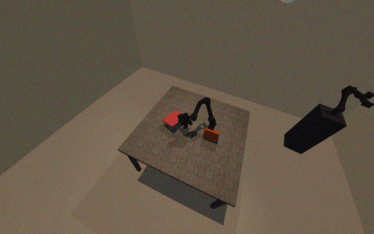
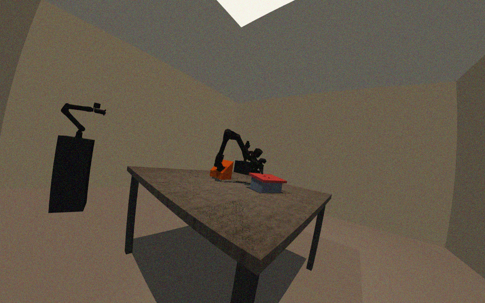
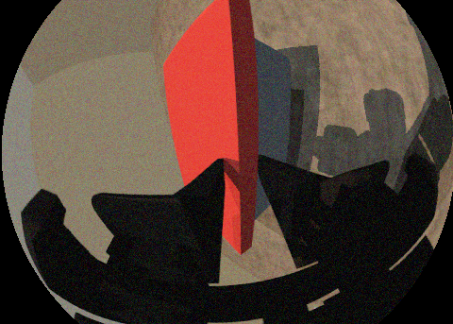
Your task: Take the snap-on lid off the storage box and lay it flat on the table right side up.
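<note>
The lid lies 7 cm ahead of my gripper tip and 1 cm to the right of it. The rest, counted from my gripper tip: blue-grey storage box 7 cm ahead, 1 cm to the right, 6 cm below.
</note>
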